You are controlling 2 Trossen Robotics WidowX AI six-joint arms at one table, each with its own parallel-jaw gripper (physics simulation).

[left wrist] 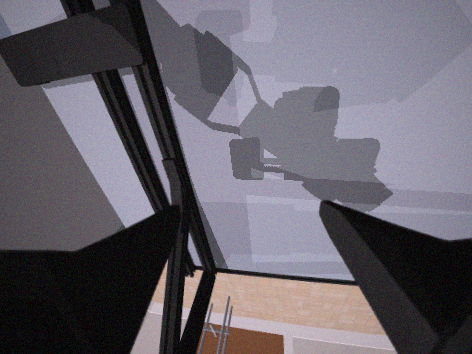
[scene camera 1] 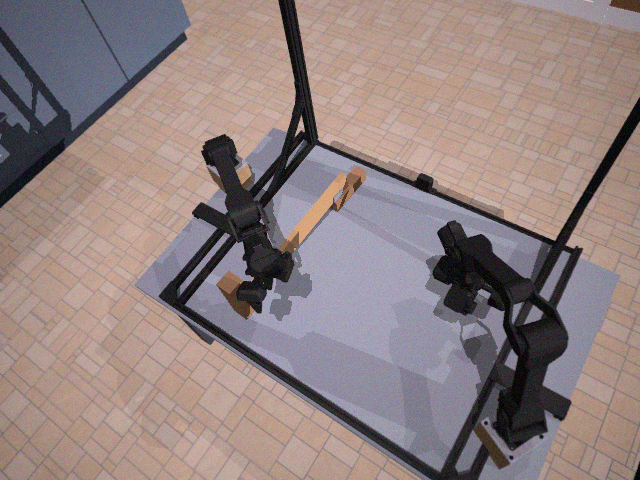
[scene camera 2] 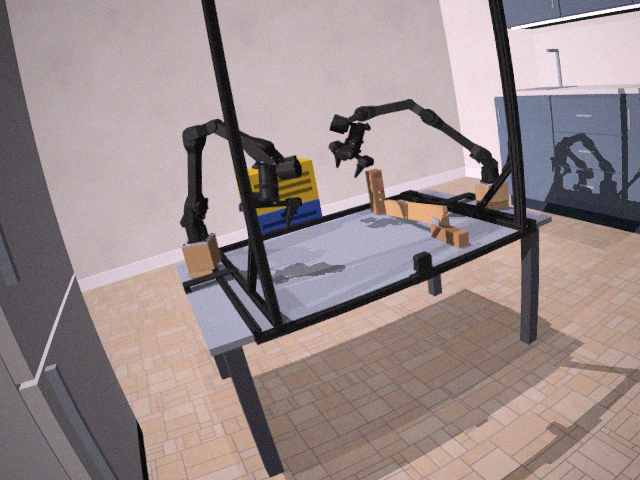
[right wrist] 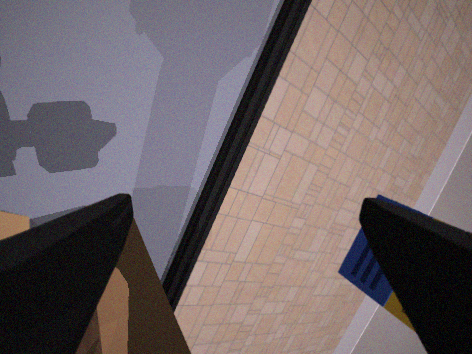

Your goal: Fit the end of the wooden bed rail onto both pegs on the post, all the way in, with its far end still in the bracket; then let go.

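Pixels of known places: left gripper, fingertip midpoint: (left wrist: 250, 209) (scene camera 1: 476, 293) (scene camera 2: 272, 232); right gripper, fingertip midpoint: (scene camera 1: 264, 301) (scene camera 2: 346, 172) (right wrist: 248, 207); left arm's base at its link origin: (scene camera 1: 513, 429) (scene camera 2: 198, 239); right arm's base at its link origin: (scene camera 2: 490, 181).
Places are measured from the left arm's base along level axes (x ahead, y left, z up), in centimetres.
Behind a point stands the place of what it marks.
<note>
The wooden rail (scene camera 1: 314, 211) @(x 77.4, y 7.5, z -2.7 cm) (scene camera 2: 413, 209) @(x 75.7, y 11.3, z -5.1 cm) (right wrist: 12, 225) @(x 67.7, y 32.2, z -9.8 cm) lies lengthwise, its far end at the bracket (scene camera 1: 357, 177) @(x 84.4, y -11.9, z -7.7 cm) (scene camera 2: 459, 237) @(x 85.6, y -15.5, z -8.5 cm). The upright post (scene camera 1: 231, 290) @(x 62.3, y 39.7, z 6.0 cm) (scene camera 2: 374, 191) @(x 63.9, y 36.1, z -2.1 cm) (right wrist: 145, 295) @(x 62.2, y 39.0, z 0.6 cm) stands by its other end. In the right wrist view a finger covers part of the space between rail end and post; in scene camera 1 the right arm hides this end, so I cannot tell how the pegs sit. My right gripper (scene camera 1: 269, 295) @(x 53.9, y 33.5, z 7.9 cm) (scene camera 2: 347, 171) @(x 53.9, y 33.5, z 7.9 cm) (right wrist: 248, 207) @(x 53.9, y 33.5, z 7.9 cm) is open and empty, above and beside the post. My left gripper (scene camera 1: 475, 302) @(x 29.5, y -13.5, z 1.7 cm) (scene camera 2: 265, 217) (left wrist: 250, 209) @(x 29.5, y -13.5, z 1.7 cm) is open and empty, away from the rail.
A black frame (scene camera 2: 361, 303) @(x 53.2, y -38.9, z -13.3 cm) borders the table, with uprights (scene camera 1: 298, 67) @(x 107.8, y -7.9, z 22.8 cm) at its corners. A small black block (scene camera 1: 423, 181) @(x 70.7, y -27.9, z -7.1 cm) (scene camera 2: 422, 262) @(x 71.1, y -30.5, z -8.3 cm) sits on the frame. A yellow and blue box (scene camera 2: 310, 183) (right wrist: 367, 270) stands behind the table.
</note>
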